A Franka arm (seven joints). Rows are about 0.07 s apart.
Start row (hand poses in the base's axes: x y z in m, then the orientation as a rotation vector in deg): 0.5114 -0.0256 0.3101 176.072 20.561 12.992
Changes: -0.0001 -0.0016 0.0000 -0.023 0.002 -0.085; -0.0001 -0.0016 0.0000 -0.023 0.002 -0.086; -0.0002 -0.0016 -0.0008 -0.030 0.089 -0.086; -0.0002 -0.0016 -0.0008 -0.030 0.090 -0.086; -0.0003 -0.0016 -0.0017 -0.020 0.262 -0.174; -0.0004 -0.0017 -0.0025 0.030 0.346 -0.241; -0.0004 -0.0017 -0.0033 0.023 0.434 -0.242; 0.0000 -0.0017 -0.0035 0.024 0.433 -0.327; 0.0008 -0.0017 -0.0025 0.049 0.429 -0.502; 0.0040 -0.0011 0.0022 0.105 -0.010 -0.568; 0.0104 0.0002 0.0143 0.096 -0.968 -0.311; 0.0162 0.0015 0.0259 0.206 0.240 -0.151; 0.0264 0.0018 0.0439 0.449 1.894 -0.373
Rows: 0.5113 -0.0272 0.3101 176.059 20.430 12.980; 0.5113 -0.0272 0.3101 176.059 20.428 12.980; 0.5112 -0.0272 0.3093 176.072 20.432 12.845; 0.5112 -0.0272 0.3093 176.072 20.432 12.844; 0.5111 -0.0272 0.3084 176.130 20.304 12.580; 0.5110 -0.0273 0.3076 176.204 20.203 12.462; 0.5110 -0.0273 0.3068 176.217 20.206 12.325; 0.5114 -0.0273 0.3066 176.227 20.074 12.324; 0.5122 -0.0273 0.3076 176.268 19.804 12.330; 0.5154 -0.0267 0.3123 176.233 19.682 13.013; 0.5218 -0.0254 0.3244 175.976 20.038 14.483; 0.5276 -0.0241 0.3360 176.344 20.337 12.671; 0.5378 -0.0238 0.3540 176.956 20.062 10.185
